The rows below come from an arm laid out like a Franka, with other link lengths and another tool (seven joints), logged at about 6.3 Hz.
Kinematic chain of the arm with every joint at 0, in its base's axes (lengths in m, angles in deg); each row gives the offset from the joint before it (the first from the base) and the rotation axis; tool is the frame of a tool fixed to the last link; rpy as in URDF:
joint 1: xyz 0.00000 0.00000 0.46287 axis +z
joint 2: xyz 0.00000 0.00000 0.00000 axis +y
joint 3: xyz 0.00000 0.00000 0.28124 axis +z
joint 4: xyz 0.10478 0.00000 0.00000 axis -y
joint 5: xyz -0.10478 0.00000 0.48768 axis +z
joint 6: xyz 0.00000 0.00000 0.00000 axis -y
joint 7: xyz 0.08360 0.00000 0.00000 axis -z
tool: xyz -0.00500 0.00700 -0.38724 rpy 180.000 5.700 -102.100
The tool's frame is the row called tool.
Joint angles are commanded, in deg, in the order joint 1, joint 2, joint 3, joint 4, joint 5, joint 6, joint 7. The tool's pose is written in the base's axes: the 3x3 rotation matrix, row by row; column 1 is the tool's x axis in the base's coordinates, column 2 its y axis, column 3 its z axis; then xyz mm. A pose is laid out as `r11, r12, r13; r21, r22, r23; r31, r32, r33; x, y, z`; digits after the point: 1 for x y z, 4 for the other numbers.
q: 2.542 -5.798 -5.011 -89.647 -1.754 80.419 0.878
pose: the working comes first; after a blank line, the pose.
Where each joint sits with the arm in this pose, in the base's axes (m; each line is computed from the numbers above, not from the rounded line before):
joint 1: 0.0000 0.0000 0.4629
joint 2: 0.0000 0.0000 0.4629
joint 3: -0.0284 -0.0013 0.7427
joint 4: 0.0758 -0.0058 0.7532
joint 5: 0.5490 -0.0274 0.9095
joint 6: 0.5490 -0.0274 0.9095
joint 7: 0.6323 -0.0313 0.9044
the tool: 0.6041 -0.0313 0.5181

-0.2734, -0.9613, -0.0341; -0.9597, 0.2702, 0.0769; -0.0647, 0.0538, -0.9965; 604.1, -31.3, 518.1
